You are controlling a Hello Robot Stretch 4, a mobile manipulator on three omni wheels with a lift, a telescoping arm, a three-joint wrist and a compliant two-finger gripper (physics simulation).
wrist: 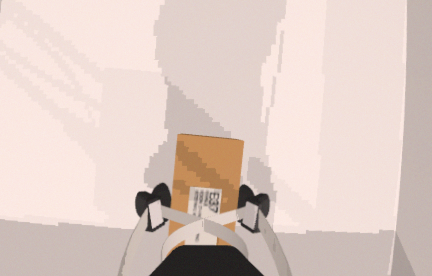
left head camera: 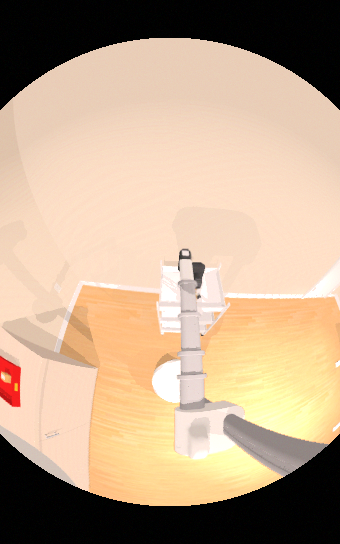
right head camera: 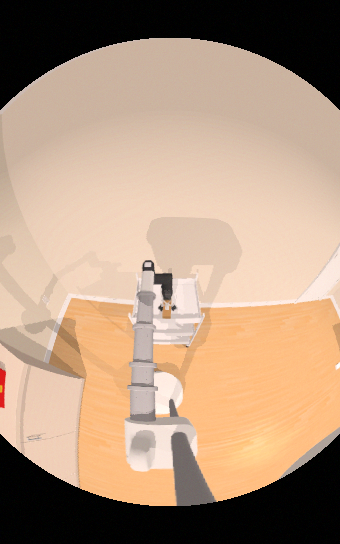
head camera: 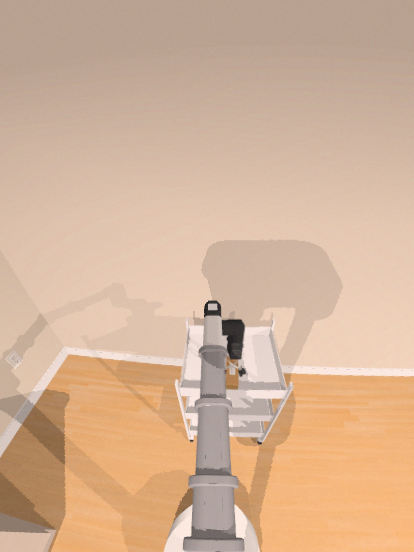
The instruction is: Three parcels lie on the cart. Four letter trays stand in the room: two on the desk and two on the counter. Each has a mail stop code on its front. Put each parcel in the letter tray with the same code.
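Frame: origin at the robot's base, x ahead, y left, z up, level; millimetres.
Seen in the pictures: gripper, fingertip midpoint: (wrist: 203,198) (right head camera: 166,309) (head camera: 231,374); robot's base, link origin: (left head camera: 174,379) (right head camera: 159,391).
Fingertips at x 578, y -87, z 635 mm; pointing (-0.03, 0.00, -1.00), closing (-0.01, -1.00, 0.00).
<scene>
Pixels of each thing's top centre, then the offset from my fingertips to it. "spot": a spot on its surface instead.
- brown cardboard parcel, top centre: (wrist: 202,219) (head camera: 232,369) (right head camera: 166,305) 0 mm left, 3 mm back, 52 mm up
- light cabinet, surface spot: (left head camera: 67,400) spot: 850 mm left, 840 mm back, 111 mm down
- red tray-like object, surface spot: (left head camera: 16,397) spot: 963 mm left, 861 mm back, 273 mm up
A brown cardboard parcel (wrist: 210,160) (head camera: 232,381) (right head camera: 166,314) lies on the top shelf of the white cart (head camera: 265,392) (right head camera: 185,317) (wrist: 355,125). Its white label reads E37 in the wrist view; the small print is partly covered by the fingers. My gripper (wrist: 203,198) (right head camera: 167,307) is shut on the parcel, with one dark pad against each long side. In the head camera view the arm hides part of the gripper. The other two parcels do not show on the cart.
A light cabinet (left head camera: 67,400) (right head camera: 52,415) stands at the left. A red tray-like object (left head camera: 16,397) (right head camera: 2,401) with a small tan thing in it shows at the left edge; its code is unreadable. The wall (head camera: 150,175) is behind the cart.
</scene>
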